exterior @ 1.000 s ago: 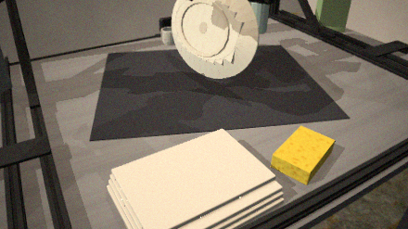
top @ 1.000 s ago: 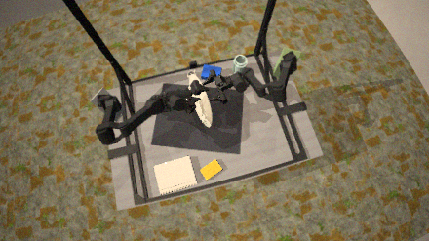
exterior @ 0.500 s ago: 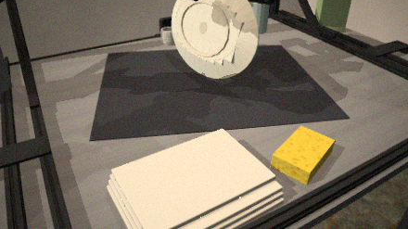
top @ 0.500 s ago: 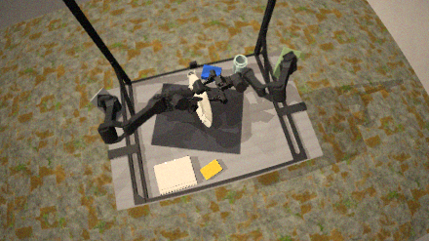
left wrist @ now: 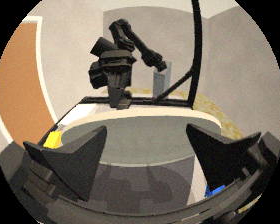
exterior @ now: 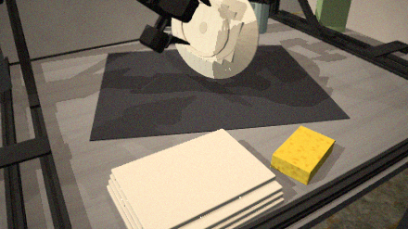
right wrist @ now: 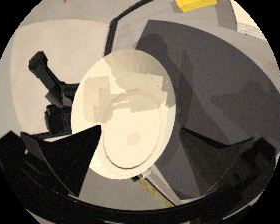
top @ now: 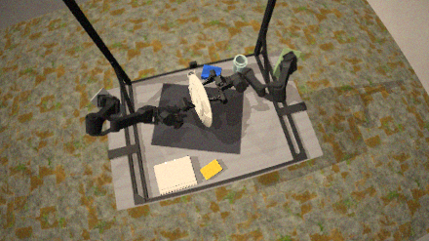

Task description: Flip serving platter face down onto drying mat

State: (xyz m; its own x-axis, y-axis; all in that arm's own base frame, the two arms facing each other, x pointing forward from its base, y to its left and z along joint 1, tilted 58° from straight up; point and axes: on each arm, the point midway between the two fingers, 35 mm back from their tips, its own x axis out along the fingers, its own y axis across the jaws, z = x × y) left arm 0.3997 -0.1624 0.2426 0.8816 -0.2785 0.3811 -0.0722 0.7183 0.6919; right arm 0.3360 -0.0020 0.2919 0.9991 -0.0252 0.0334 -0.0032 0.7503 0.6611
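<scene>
The cream oval serving platter is 6 cm behind my right hand, 7 cm to the left of it and 5 cm below it. Round my right hand: blue box 26 cm behind, 20 cm to the left, 14 cm below; then small cup 28 cm behind, 8 cm to the left, 15 cm below; then dark drying mat 1 cm behind, 6 cm to the left, 17 cm below.
Right now my left hand is 8 cm above the cream oval serving platter, 7 cm to the left of it and 1 cm short of it. From my left hand the other things lie so: blue box: 19 cm behind, 17 cm below, 6 cm to the left; then small cup: 21 cm behind, 18 cm below, 6 cm to the right; then dark drying mat: 20 cm below, 8 cm to the right, 6 cm ahead.
</scene>
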